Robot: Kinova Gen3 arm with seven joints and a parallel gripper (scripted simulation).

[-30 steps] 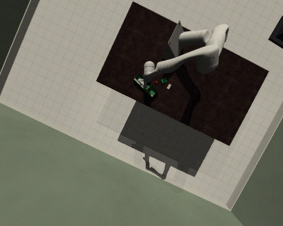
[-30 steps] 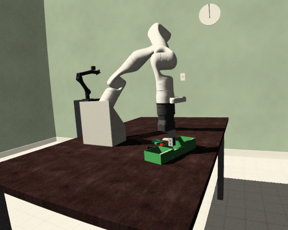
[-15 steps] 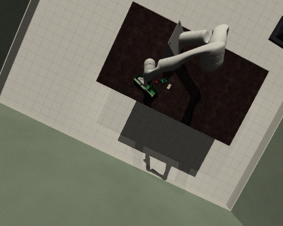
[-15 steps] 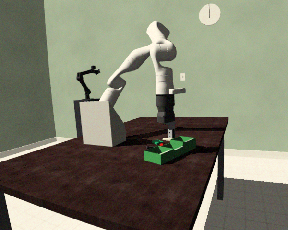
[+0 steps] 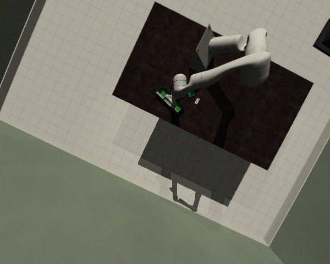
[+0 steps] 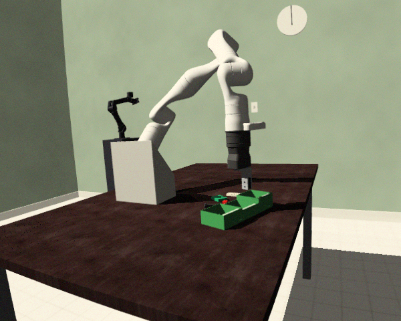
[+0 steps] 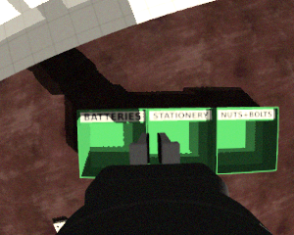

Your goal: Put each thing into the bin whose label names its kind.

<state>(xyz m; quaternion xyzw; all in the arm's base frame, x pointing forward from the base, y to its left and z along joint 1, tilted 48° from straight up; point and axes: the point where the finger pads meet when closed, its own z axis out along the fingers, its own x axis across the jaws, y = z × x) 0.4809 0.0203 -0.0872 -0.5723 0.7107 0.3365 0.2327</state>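
The red die lies 100 mm behind my hand, 80 mm below it and 40 mm to the left of it. From my hand the other things lie so: white dotted tile: 180 mm to the left, 120 mm behind, 90 mm below; then teal block: 150 mm behind, 100 mm to the left, 90 mm below; then three-compartment green bin row: 70 mm below, 30 mm to the right, 10 mm behind.
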